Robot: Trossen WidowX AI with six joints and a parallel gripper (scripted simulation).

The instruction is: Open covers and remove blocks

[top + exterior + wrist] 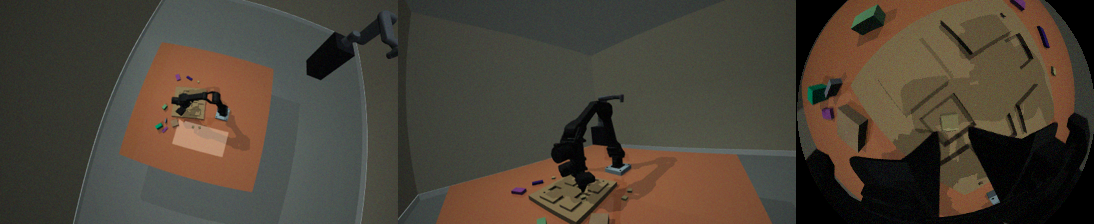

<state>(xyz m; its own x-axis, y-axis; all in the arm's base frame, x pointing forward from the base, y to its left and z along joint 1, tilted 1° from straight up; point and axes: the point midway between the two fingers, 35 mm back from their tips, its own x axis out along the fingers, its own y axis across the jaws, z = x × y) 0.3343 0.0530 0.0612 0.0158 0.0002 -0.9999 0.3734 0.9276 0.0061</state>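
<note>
Right now my gripper tip is 60 mm to the left of the tan puzzle board and 30 mm above it. Also, from my gripper tip: dark purple block 70 mm ahead, 320 mm to the right, 40 mm below.
</note>
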